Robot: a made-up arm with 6 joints. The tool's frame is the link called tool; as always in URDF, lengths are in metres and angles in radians. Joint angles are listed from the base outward. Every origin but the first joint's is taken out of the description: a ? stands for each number. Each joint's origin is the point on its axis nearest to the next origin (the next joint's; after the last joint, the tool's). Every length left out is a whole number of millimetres.
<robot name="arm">
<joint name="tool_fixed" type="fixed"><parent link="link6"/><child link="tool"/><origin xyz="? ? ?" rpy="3.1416 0 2.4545"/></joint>
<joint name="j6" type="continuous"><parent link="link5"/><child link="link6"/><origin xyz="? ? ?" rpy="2.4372 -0.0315 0.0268"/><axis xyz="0 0 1"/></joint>
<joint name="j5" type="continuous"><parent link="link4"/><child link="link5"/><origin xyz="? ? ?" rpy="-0.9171 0.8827 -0.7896"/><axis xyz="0 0 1"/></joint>
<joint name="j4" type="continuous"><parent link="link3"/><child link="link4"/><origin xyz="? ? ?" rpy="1.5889 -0.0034 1.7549"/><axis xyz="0 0 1"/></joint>
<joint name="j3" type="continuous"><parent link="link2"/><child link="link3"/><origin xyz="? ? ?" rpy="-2.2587 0.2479 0.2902"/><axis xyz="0 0 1"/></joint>
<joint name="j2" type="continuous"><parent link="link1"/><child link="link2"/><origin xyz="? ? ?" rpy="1.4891 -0.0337 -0.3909"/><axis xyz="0 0 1"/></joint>
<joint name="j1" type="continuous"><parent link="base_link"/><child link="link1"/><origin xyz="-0.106 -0.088 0.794" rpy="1.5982 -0.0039 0.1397"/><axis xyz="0 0 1"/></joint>
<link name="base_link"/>
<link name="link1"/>
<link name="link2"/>
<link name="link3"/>
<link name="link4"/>
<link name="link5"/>
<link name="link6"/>
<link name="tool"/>
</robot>
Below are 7 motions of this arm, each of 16 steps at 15 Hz.
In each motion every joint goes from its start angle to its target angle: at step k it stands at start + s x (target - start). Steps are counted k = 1, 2, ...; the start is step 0. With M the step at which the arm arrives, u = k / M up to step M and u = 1 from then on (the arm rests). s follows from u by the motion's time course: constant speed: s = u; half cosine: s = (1 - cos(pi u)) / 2; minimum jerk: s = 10 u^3 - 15 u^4 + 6 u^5.
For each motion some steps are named. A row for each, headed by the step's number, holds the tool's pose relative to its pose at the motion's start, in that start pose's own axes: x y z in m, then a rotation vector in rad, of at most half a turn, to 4 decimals.
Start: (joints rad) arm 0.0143 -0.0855 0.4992 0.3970 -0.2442 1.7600
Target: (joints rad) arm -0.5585 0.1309 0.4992 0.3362 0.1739 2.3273
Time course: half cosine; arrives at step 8
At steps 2, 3, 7, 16:
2: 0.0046 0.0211 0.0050 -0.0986 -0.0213 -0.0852
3: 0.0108 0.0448 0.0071 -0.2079 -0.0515 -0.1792
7: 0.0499 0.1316 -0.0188 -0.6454 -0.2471 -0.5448
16: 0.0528 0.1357 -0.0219 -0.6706 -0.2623 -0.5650

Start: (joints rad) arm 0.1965 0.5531 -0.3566 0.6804 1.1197 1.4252
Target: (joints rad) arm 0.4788 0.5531 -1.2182 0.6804 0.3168 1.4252
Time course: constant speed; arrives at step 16
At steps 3, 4, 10, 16:
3: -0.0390 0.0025 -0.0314 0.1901 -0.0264 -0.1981
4: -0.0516 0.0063 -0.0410 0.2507 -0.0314 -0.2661
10: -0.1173 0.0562 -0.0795 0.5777 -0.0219 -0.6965
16: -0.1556 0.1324 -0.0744 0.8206 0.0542 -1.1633

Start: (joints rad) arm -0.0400 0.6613 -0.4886 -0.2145 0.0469 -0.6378
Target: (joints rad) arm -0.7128 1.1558 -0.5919 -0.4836 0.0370 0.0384
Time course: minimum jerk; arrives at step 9
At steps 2, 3, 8, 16:
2: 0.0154 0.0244 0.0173 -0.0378 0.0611 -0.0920
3: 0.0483 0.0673 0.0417 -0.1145 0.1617 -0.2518
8: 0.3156 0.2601 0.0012 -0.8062 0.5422 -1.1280
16: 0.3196 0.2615 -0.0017 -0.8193 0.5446 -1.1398

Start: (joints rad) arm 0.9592 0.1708 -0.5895 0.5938 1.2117 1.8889
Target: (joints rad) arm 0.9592 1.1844 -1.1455 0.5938 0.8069 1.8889
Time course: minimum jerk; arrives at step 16
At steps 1, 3, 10, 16:
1: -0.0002 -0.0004 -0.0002 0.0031 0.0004 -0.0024
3: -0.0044 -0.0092 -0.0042 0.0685 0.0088 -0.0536
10: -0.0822 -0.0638 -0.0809 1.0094 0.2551 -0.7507
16: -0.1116 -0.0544 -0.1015 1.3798 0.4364 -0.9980

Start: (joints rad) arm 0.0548 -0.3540 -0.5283 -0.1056 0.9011 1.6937
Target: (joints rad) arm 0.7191 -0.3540 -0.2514 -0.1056 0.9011 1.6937
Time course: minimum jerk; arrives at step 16
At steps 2, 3, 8, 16:
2: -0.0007 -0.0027 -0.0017 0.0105 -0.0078 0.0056
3: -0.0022 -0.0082 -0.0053 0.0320 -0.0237 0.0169
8: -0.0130 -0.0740 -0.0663 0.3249 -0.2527 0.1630
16: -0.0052 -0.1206 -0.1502 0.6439 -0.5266 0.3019

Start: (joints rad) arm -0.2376 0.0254 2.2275 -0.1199 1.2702 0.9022
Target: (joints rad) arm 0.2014 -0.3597 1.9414 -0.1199 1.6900 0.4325
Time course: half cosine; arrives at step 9
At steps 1, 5, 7, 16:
1: 0.0025 -0.0030 0.0018 -0.0085 0.0011 0.0214
5: 0.0643 -0.0540 0.0490 -0.1637 0.0547 0.4312
7: 0.1100 -0.0729 0.0840 -0.2442 0.1132 0.6593
16: 0.1304 -0.0777 0.0992 -0.2752 0.1428 0.7509

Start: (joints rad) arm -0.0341 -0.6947 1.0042 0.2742 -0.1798 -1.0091
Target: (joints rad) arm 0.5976 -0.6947 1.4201 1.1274 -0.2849 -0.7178
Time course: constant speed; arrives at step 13
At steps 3, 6, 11, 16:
3: -0.0190 -0.0550 -0.0427 0.0147 -0.1237 0.0958
6: -0.0206 -0.1197 -0.0756 0.0726 -0.2136 0.2034
11: 0.0123 -0.2299 -0.1060 0.2453 -0.2627 0.3881
16: 0.0355 -0.2699 -0.1099 0.3322 -0.2412 0.4568

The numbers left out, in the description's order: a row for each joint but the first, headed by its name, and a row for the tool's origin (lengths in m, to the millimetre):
tool: 0.117 -0.077 0
j6: 0.055 0.194 0
j5: -0.045 0.08 0
j4: -0.052 0.04 0
j3: 0.143 -0.001 0
j2: -0.008 0.044 0

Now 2 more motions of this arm.
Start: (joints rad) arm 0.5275 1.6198 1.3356 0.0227 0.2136 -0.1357
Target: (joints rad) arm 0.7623 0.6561 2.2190 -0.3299 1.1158 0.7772
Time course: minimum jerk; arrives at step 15
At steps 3, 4, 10, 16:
3: 0.0038 -0.0211 -0.0188 0.0169 -0.0433 0.0394
4: 0.0104 -0.0424 -0.0395 0.0310 -0.0916 0.0814
10: 0.1566 -0.1382 -0.1909 -0.0742 -0.6768 0.3306
16: 0.2010 -0.1272 -0.2136 -0.1614 -0.9046 0.3033

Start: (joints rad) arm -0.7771 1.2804 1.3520 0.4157 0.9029 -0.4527
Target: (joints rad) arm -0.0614 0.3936 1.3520 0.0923 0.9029 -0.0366
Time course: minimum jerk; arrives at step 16
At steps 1, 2, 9, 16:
1: 0.0000 0.0000 -0.0004 -0.0018 -0.0010 -0.0002
2: -0.0001 0.0000 -0.0030 -0.0130 -0.0070 -0.0012
9: 0.0182 -0.0098 -0.0883 -0.5262 -0.2753 -0.0543
16: 0.0425 -0.0199 -0.1153 -0.8696 -0.4598 -0.0829

